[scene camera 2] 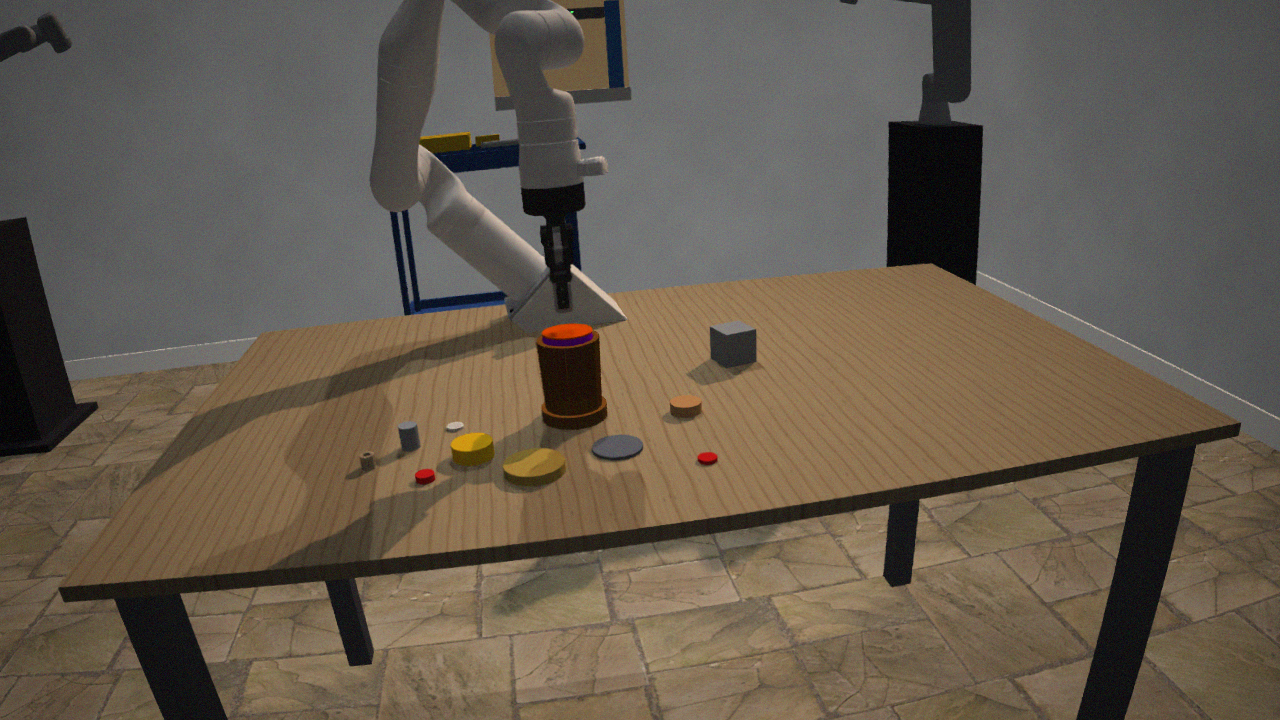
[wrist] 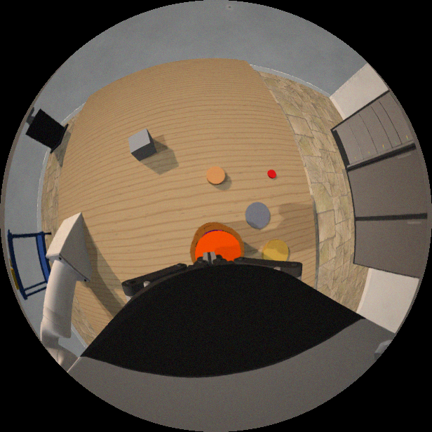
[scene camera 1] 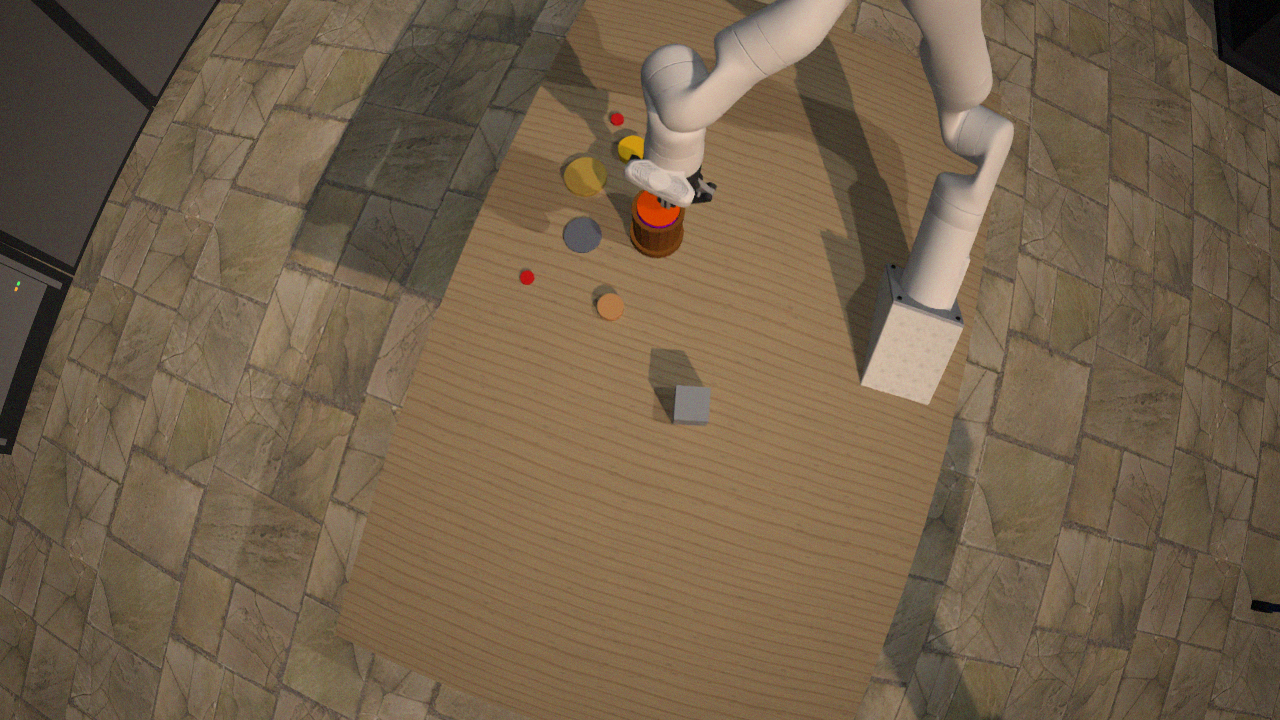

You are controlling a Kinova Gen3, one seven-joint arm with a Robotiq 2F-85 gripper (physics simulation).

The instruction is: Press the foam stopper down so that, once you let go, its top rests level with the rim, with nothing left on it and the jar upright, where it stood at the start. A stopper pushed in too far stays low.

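Note:
The brown jar (scene camera 1: 657,240) (scene camera 2: 571,380) (wrist: 212,226) stands upright on the table. The foam stopper (scene camera 1: 656,214) (scene camera 2: 567,334) (wrist: 220,244), with an orange-red top and a purple side, sits in its mouth. In the scene camera 2 view a thin purple band shows above the rim, so the stopper's top is a little higher than the rim. My gripper (scene camera 1: 665,203) (scene camera 2: 563,308) (wrist: 209,259) is shut and empty, pointing down over the stopper, with a small gap between its tips and the stopper's top. The gripper hides part of the stopper in the wrist view.
A grey cube (scene camera 1: 691,404) (scene camera 2: 733,345) (wrist: 142,145), an orange disc (scene camera 1: 610,307) (scene camera 2: 685,406) and a dark grey disc (scene camera 1: 582,234) (scene camera 2: 617,446) lie around the jar. Yellow discs (scene camera 2: 472,449) (scene camera 2: 534,466) and small red discs (scene camera 2: 425,476) (scene camera 2: 707,458) lie nearer the table's front edge.

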